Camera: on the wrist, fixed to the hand. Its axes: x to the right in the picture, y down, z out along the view.
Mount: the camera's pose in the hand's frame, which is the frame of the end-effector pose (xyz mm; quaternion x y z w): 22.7 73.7 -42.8 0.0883 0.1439 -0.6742 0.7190
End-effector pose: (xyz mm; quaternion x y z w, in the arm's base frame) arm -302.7 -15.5 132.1 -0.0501 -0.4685 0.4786 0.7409
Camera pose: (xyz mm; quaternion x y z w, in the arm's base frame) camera -317.4 57.2 84.5 0.2764 -0.2218 -0.1212 0.9272
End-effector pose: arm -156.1 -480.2 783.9 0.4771 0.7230 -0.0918 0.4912
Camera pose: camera -126.7 -401.9 812.0 -0.0878 0.9040 -0.3923 0.1451
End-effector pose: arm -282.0 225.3 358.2 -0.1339 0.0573 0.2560 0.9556
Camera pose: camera -301.4 285.2 296.5 -0.0874 0.1110 -0.4845 0.8633
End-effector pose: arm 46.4 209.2 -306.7 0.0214 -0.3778 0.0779 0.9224
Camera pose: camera 80.2 289.0 -322.8 0.3403 -0.1176 -0.5294 0.7682
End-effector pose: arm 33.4 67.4 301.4 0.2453 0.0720 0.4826 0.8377
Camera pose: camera -27.0 131.7 302.2 0.1324 0.3803 -0.1888 0.8956
